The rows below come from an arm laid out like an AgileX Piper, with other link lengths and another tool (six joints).
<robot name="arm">
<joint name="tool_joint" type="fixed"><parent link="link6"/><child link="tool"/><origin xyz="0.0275 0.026 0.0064" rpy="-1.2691 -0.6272 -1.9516"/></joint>
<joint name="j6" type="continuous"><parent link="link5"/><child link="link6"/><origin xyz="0.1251 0 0.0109"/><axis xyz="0.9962 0 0.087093"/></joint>
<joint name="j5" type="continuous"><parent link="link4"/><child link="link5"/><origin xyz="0 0 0"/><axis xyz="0 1 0"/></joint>
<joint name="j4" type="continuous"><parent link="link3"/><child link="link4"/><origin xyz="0.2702 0 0.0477"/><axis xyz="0.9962 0 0.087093"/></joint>
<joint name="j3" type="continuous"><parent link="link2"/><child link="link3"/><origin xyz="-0.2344 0 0.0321"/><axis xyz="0 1 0"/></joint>
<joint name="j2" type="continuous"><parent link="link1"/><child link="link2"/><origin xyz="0 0 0"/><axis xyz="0 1 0"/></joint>
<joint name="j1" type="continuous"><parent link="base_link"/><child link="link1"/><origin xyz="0 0 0.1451"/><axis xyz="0 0 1"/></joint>
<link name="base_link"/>
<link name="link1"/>
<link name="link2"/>
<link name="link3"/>
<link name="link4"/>
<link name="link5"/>
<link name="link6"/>
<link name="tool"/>
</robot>
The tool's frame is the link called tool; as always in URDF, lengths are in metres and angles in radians. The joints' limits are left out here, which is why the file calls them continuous.
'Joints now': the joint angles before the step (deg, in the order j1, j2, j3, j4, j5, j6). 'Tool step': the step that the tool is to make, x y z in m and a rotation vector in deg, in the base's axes. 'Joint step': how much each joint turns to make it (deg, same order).
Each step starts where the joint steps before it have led.
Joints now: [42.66, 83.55, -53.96, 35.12, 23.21, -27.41]
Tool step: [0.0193, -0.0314, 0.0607, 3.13, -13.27, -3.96]
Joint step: [-4.34, -9.59, 0.01, -6.36, -3.11, 0.41]
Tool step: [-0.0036, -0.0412, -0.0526, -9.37, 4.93, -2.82]
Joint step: [-4.55, -2.11, 8.03, -8.28, 3.35, 3.56]
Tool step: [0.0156, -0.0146, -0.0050, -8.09, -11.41, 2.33]
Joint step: [-0.70, -0.11, 1.43, -14.55, -6.65, 1.38]
